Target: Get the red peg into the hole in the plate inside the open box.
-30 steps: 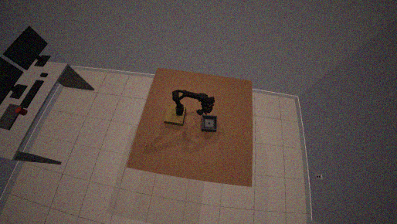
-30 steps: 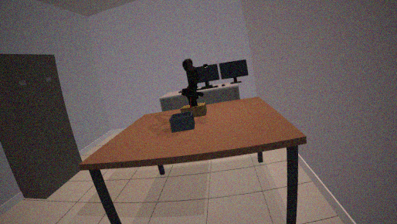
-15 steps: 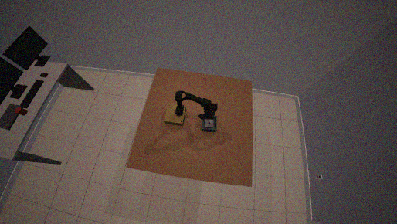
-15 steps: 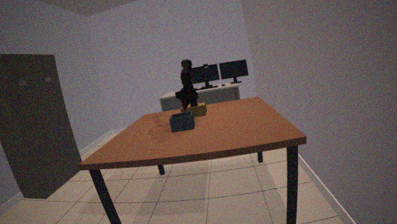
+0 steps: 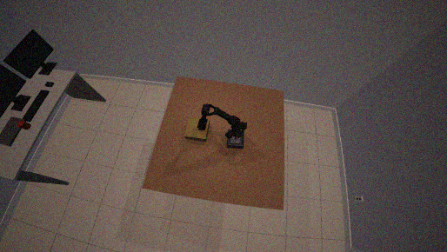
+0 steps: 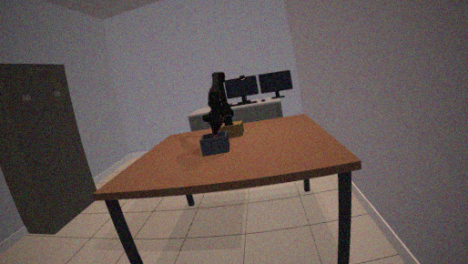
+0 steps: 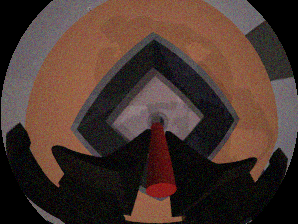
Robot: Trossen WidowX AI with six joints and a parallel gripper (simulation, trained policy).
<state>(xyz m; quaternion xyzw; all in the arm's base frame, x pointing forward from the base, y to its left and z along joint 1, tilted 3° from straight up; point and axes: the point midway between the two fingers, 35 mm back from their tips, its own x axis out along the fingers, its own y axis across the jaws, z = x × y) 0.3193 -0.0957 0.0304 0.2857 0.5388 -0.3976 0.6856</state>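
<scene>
The red peg lies 20 mm above my gripper tip. Round my gripper tip: plate: 60 mm below, 10 mm to the right; then dark box: 80 mm below, 10 mm to the right.
</scene>
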